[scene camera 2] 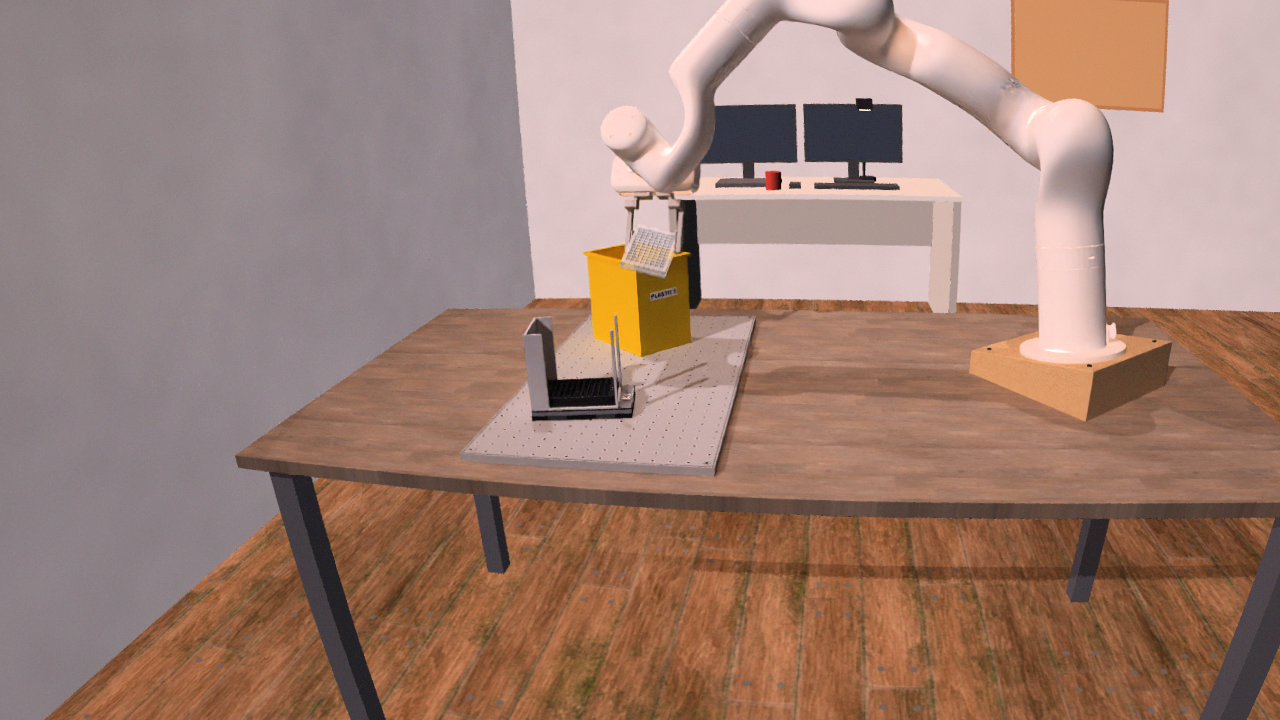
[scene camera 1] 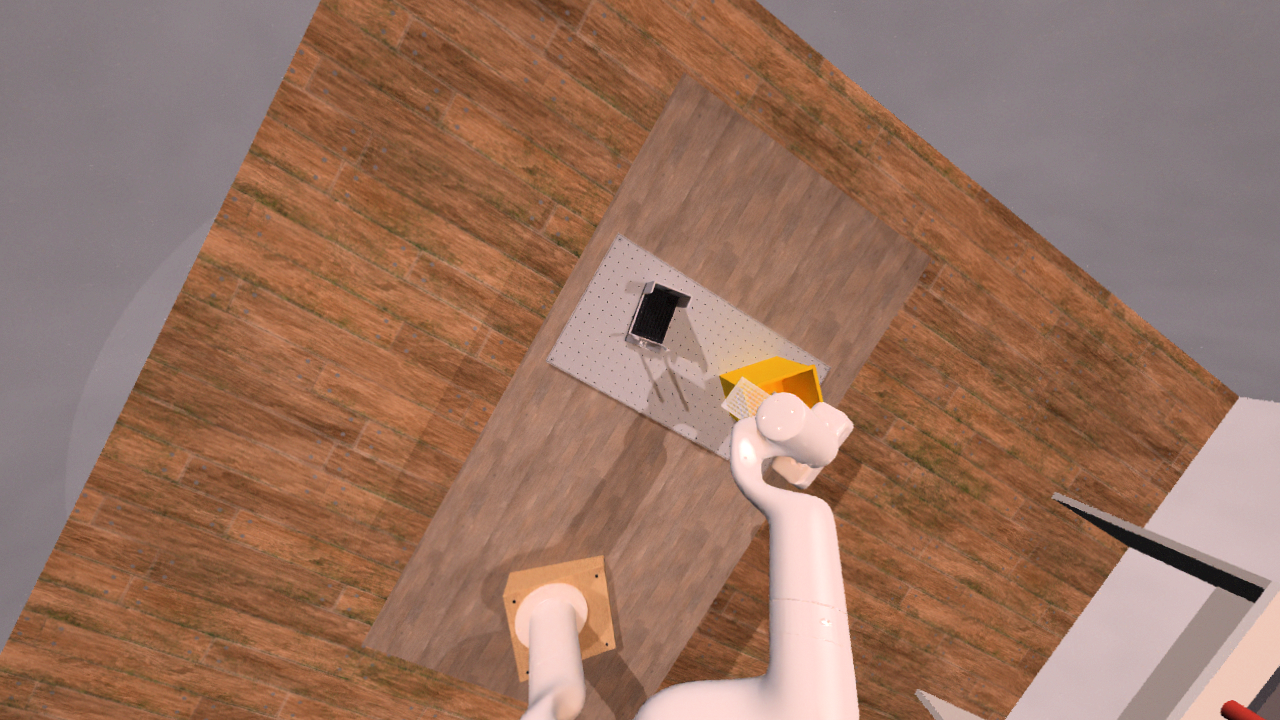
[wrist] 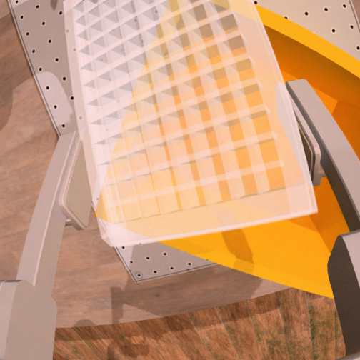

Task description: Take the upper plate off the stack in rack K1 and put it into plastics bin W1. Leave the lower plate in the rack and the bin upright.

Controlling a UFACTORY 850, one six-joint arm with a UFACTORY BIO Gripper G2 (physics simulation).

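A clear, gridded plate [scene camera 1: 745, 398] [scene camera 2: 648, 251] [wrist: 175, 125] is between the fingers of my gripper [scene camera 2: 653, 240] [wrist: 192, 155]. The gripper is shut on it and holds it tilted. The plate overlaps the near rim of the yellow plastics bin [scene camera 1: 771, 368] [scene camera 2: 617, 300] [wrist: 280, 250], partly over the opening and partly outside. Whether it touches the rim is unclear. The bin looks upright. Rack K1 [scene camera 2: 537, 368] stands on the pegboard, with a black ribbed piece [scene camera 1: 657, 315] [scene camera 2: 581, 390] low inside, probably the lower plate. The arm hides the fingers in scene camera 1.
The perforated board [scene camera 1: 581, 331] [scene camera 2: 680, 438] lies under rack and bin. Two thin upright posts [scene camera 2: 614, 358] rise at one side of the rack. The arm's wooden base block [scene camera 1: 601, 626] [scene camera 2: 1118, 380] stands on the table. A desk [scene camera 2: 805, 219] with monitors stands behind.
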